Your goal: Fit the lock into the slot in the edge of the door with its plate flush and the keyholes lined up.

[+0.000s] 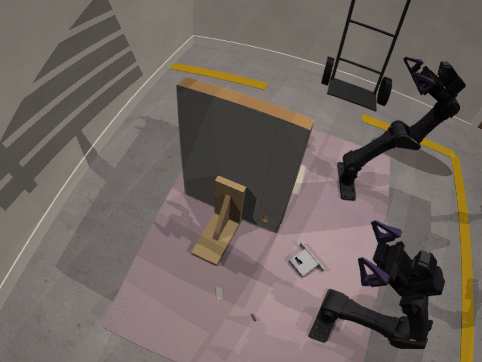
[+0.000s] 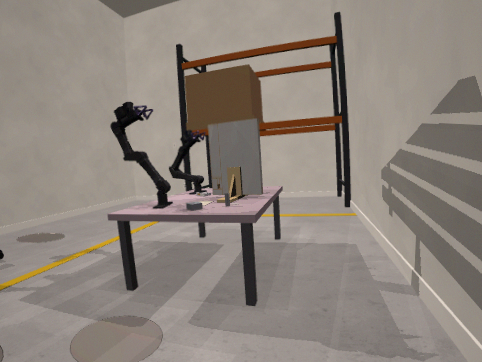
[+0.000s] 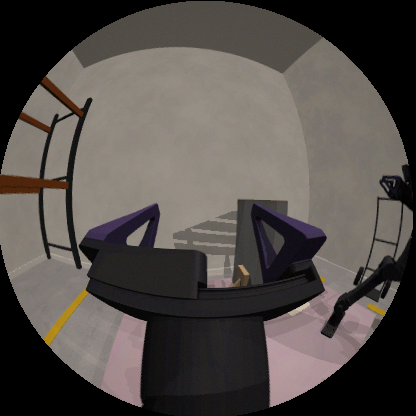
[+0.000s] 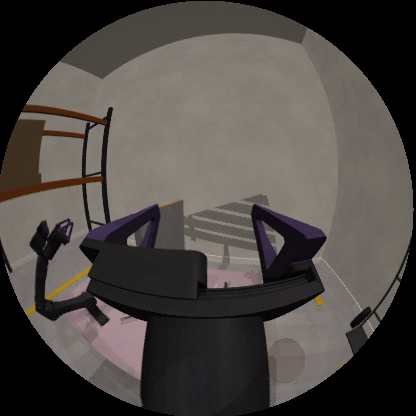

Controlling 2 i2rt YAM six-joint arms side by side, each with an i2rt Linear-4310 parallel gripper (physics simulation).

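Seen in the pictures: left gripper, fingertip midpoint: (image 1: pixel 367 239) (image 2: pixel 202 132) (image 3: pixel 204 208) (image 4: pixel 70 220); right gripper, fingertip midpoint: (image 1: pixel 408 65) (image 2: pixel 149 108) (image 3: pixel 380 178) (image 4: pixel 205 208); left arm's base at its link origin: (image 1: pixel 327 315) (image 4: pixel 96 312); right arm's base at its link origin: (image 1: pixel 346 181) (image 2: pixel 163 205) (image 3: pixel 332 322).
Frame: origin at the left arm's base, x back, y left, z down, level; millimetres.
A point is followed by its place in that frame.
Observation:
The door (image 1: pixel 225 145) {x -519, y -215, z -370 mm} (image 2: pixel 242 150) {x -561, y -258, z -331 mm} (image 3: pixel 244 220) {x -555, y -214, z -440 mm} (image 4: pixel 172 230) {x -545, y -259, z -385 mm} is a grey panel standing upright on the pink table (image 1: pixel 165 300) {x -526, y 198, z 0 mm} (image 2: pixel 240 218) {x -746, y -788, z 18 mm}. A small brown opening (image 1: pixel 265 219) {x -356, y -227, z -65 mm} shows low on its face. The slot in its edge cannot be made out. The lock (image 1: pixel 305 263) {x -156, y -152, z -20 mm}, a light-grey case with a dark keyhole and a long plate, lies flat on the table between the door and my left arm. My left gripper (image 1: pixel 368 242) {x -88, y 1, z -533 mm} (image 2: pixel 201 135) {x -88, y 1, z -533 mm} (image 3: pixel 204 208) {x -88, y 1, z -533 mm} is open and empty, raised above the table. My right gripper (image 1: pixel 414 71) {x -80, y -617, z -642 mm} (image 2: pixel 150 111) {x -80, y -617, z -642 mm} (image 4: pixel 205 208) {x -80, y -617, z -642 mm} is open and empty, high up and away from the lock.
A wooden bracket (image 1: pixel 230 192) {x -482, y -193, z -188 mm} (image 2: pixel 234 182) {x -501, y -296, z -111 mm} stands against the door. A small pale block (image 1: pixel 219 293) {x -378, y 80, z -2 mm} and a tiny dark piece (image 1: pixel 253 317) {x -237, y 110, z -6 mm} lie on the table. A cream piece (image 1: pixel 299 180) {x -311, y -503, z -1 mm} lies behind the door's edge. A hand truck (image 1: pixel 352 94) stands on the floor beyond.

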